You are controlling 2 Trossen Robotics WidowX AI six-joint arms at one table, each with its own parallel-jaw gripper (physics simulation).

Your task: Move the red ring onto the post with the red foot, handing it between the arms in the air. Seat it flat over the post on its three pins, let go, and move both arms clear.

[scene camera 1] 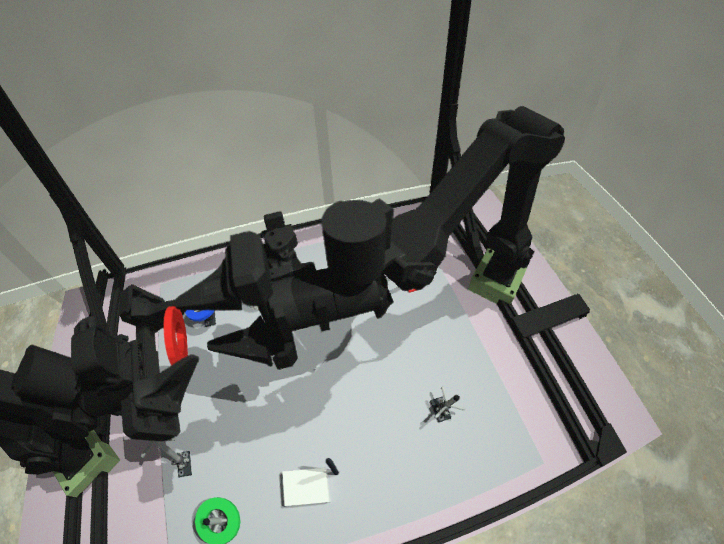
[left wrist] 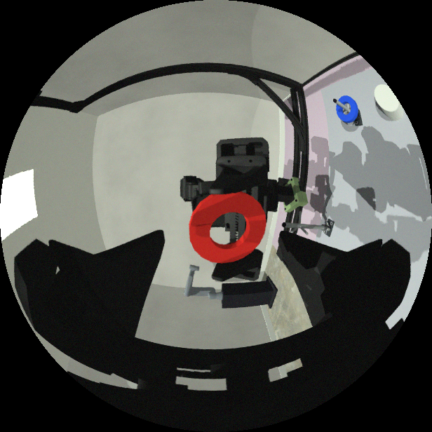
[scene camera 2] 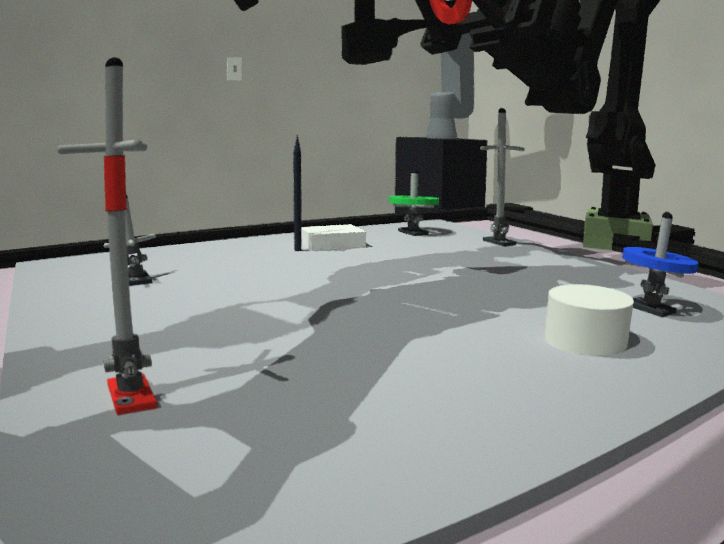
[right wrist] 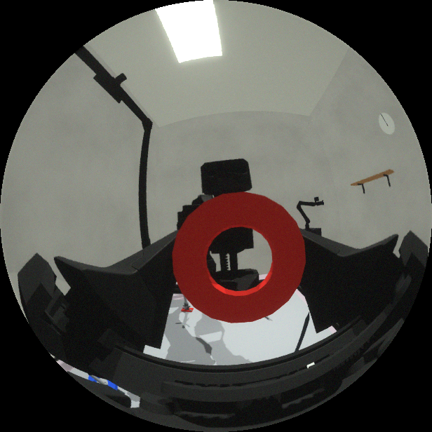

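Note:
The red ring is held upright in the air by my right gripper, whose fingers are shut on its rim. My left gripper is open and empty and faces the ring. In the left wrist view the ring shows between its spread fingertips, apart from both. The post with the red foot stands at the left in scene camera 2, with a red band and pins near its top. In scene camera 1 my left arm mostly hides it.
A blue ring and a green ring sit on short posts. A white cylinder, a white block, a dark spike and two bare posts also stand there.

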